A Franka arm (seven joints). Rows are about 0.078 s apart.
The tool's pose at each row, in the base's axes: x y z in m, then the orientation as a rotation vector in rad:
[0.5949, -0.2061, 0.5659, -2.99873, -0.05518, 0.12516]
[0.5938, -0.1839, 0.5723, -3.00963, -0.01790, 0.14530]
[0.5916, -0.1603, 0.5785, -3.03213, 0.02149, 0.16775]
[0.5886, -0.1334, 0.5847, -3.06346, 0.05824, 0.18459]
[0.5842, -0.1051, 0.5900, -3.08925, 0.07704, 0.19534]
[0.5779, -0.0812, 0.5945, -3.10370, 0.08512, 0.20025]
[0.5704, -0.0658, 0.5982, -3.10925, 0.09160, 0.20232]
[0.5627, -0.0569, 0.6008, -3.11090, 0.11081, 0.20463]
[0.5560, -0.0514, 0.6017, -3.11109, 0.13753, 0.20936]
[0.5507, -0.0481, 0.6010, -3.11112, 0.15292, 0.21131]
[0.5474, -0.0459, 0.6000, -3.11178, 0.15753, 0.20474]
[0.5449, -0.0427, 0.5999, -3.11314, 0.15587, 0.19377]
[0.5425, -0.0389, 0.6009, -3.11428, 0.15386, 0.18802]
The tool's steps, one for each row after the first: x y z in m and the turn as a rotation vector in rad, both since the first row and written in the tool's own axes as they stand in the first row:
[-0.0007, -0.0229, -0.0032, -0.01004, -0.01147, 0.02612]
[-0.0024, -0.0472, -0.0058, -0.03228, -0.02410, 0.05401]
[-0.0047, -0.0748, -0.0080, -0.06375, -0.03286, 0.07980]
[-0.0083, -0.1037, -0.0090, -0.08991, -0.03846, 0.09315]
[-0.0139, -0.1281, -0.0096, -0.10457, -0.04095, 0.09892]
[-0.0211, -0.1441, -0.0105, -0.11022, -0.04187, 0.10329]
[-0.0286, -0.1535, -0.0112, -0.11208, -0.04246, 0.11574]
[-0.0351, -0.1593, -0.0107, -0.11284, -0.04430, 0.13307]
[-0.0401, -0.1626, -0.0091, -0.11326, -0.04487, 0.14301]
[-0.0433, -0.1648, -0.0075, -0.11367, -0.04045, 0.14567]
[-0.0456, -0.1680, -0.0068, -0.11445, -0.03348, 0.14413]
[-0.0479, -0.1720, -0.0070, -0.11528, -0.02987, 0.14259]

